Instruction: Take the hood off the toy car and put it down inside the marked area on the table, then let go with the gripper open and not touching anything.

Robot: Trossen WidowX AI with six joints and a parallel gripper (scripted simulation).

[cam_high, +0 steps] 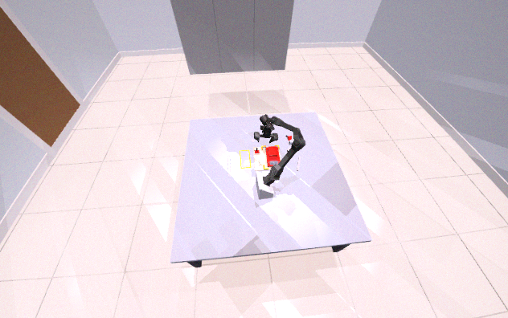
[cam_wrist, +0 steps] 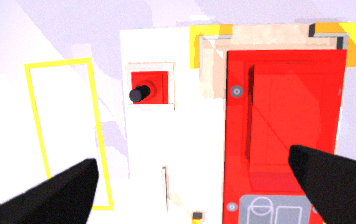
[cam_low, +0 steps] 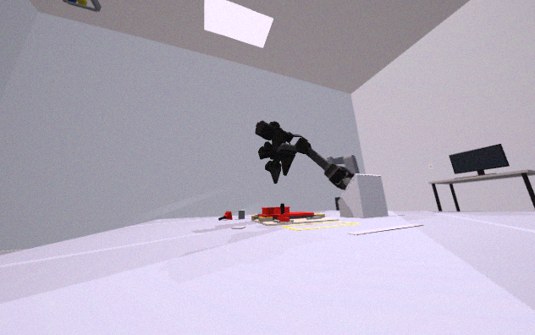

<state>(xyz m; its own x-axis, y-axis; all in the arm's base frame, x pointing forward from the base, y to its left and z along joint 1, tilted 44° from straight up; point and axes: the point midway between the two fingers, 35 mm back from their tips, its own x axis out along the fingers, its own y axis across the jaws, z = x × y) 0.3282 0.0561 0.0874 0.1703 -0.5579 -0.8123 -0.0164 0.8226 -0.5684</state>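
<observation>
My gripper tip is now 1 cm past the red hood, 8 cm to the left of it and 11 cm above it. The rest, counted from my gripper tip: thin white strip: 11 cm behind, 29 cm to the left, 15 cm below.
</observation>
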